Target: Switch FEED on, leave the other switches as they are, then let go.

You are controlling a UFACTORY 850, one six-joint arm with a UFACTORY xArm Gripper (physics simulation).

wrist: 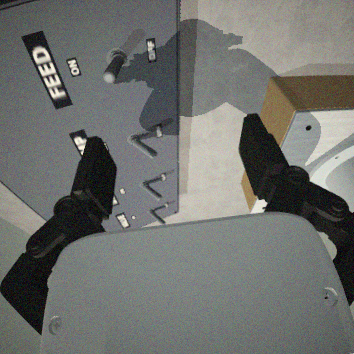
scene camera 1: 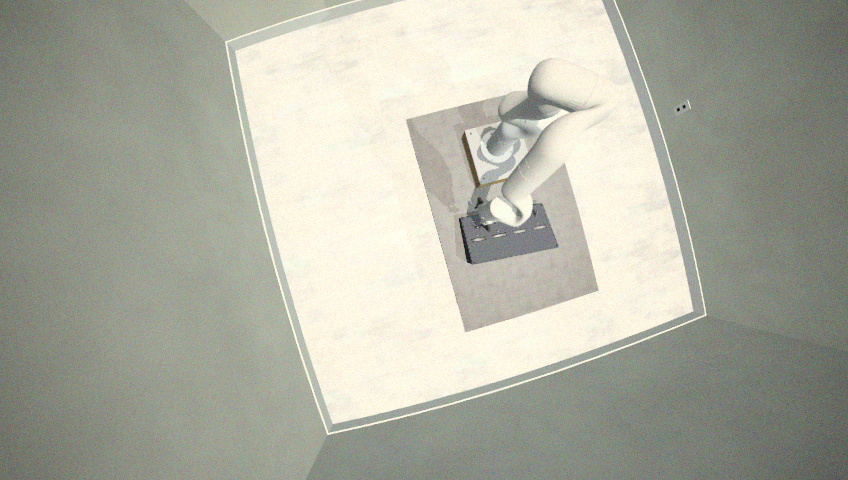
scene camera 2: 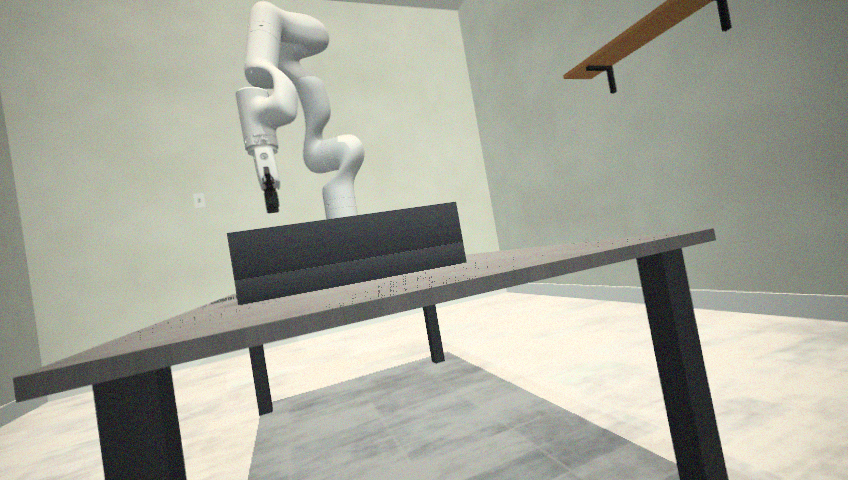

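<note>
The dark switch panel [scene camera 1: 512, 251] [scene camera 2: 348, 240] [wrist: 30, 112] stands on the table; scene camera 2 shows its back. In the wrist view the FEED lever [wrist: 113, 67] leans away from its OFF label [wrist: 151, 50], to the side of its ON label [wrist: 73, 67]. Three other levers, the nearest one [wrist: 144, 146] among them, lean the opposite way, to the OFF side. The PUMP label [wrist: 79, 142] is partly covered by a finger. My gripper [scene camera 1: 482, 215] [scene camera 2: 271, 209] [wrist: 173, 141] is wide open and empty, above the panel's edge at the FEED end, apart from the FEED lever.
The robot's base block [scene camera 1: 469, 157] [wrist: 282, 100], wood-sided with a white top, stands behind the panel on the table [scene camera 1: 526, 297] [scene camera 2: 505, 277]. My arm [scene camera 1: 547, 154] [scene camera 2: 267, 101] reaches over the panel and hides part of it. A wooden shelf [scene camera 2: 642, 35] hangs on the wall, far off.
</note>
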